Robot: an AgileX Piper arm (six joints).
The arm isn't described. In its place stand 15 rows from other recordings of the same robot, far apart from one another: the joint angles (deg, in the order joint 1, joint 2, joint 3, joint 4, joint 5, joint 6), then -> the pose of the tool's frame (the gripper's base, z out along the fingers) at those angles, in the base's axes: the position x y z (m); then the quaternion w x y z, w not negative.
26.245 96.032 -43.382 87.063 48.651 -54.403 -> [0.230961, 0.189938, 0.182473, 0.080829, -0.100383, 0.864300, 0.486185]
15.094 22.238 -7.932 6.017 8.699 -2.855 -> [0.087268, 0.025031, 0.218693, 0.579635, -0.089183, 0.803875, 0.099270]
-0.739 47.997 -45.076 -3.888 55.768 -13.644 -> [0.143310, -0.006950, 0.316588, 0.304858, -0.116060, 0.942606, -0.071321]
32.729 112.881 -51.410 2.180 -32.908 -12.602 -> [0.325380, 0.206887, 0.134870, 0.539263, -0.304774, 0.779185, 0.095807]
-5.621 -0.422 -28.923 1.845 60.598 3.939 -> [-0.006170, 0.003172, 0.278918, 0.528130, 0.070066, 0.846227, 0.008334]
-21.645 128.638 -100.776 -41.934 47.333 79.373 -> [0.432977, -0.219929, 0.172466, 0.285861, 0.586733, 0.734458, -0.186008]
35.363 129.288 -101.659 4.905 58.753 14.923 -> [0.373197, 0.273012, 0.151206, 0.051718, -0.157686, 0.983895, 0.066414]
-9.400 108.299 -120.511 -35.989 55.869 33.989 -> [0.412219, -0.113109, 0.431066, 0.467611, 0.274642, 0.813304, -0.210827]
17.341 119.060 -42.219 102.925 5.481 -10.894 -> [0.283858, 0.097510, 0.034209, 0.059652, 0.591462, 0.787261, 0.163814]
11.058 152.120 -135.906 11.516 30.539 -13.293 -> [0.573332, 0.121453, 0.134017, 0.408133, -0.134794, 0.899888, 0.073895]
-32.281 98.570 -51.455 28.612 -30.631 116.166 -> [0.297900, -0.214449, 0.222308, 0.431314, 0.788471, -0.031104, 0.437395]
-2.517 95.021 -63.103 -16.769 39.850 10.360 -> [0.332666, -0.031463, 0.225595, 0.206503, 0.018396, 0.973131, -0.100171]
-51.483 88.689 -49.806 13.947 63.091 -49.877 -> [0.166531, -0.177824, 0.196315, 0.042739, 0.075313, 0.989805, 0.113085]
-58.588 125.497 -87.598 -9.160 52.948 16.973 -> [0.211626, -0.368719, 0.122757, 0.010491, 0.574103, 0.815367, -0.073980]
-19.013 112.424 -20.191 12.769 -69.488 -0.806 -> [0.241600, -0.103175, 0.092077, 0.566637, 0.218710, 0.777911, -0.161069]
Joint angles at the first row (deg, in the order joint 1, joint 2, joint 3, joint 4, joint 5, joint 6):
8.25, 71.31, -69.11, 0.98, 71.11, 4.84
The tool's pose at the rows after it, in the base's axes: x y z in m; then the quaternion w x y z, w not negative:
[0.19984, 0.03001, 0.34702, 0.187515, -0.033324, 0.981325, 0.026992]
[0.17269, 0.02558, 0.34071, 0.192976, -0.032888, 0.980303, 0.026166]
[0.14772, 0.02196, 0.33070, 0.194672, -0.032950, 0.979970, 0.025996]
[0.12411, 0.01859, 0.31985, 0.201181, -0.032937, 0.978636, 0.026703]
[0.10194, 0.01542, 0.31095, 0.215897, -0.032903, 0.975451, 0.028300]
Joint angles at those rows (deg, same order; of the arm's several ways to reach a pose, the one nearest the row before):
8.22, 65.70, -63.74, 0.75, 71.20, 4.22
8.12, 59.74, -58.52, 0.61, 71.32, 4.20
8.13, 54.13, -53.32, 0.57, 71.53, 4.20
8.13, 48.41, -48.36, 0.57, 71.53, 4.20
8.12, 42.52, -44.20, 0.57, 71.54, 4.20

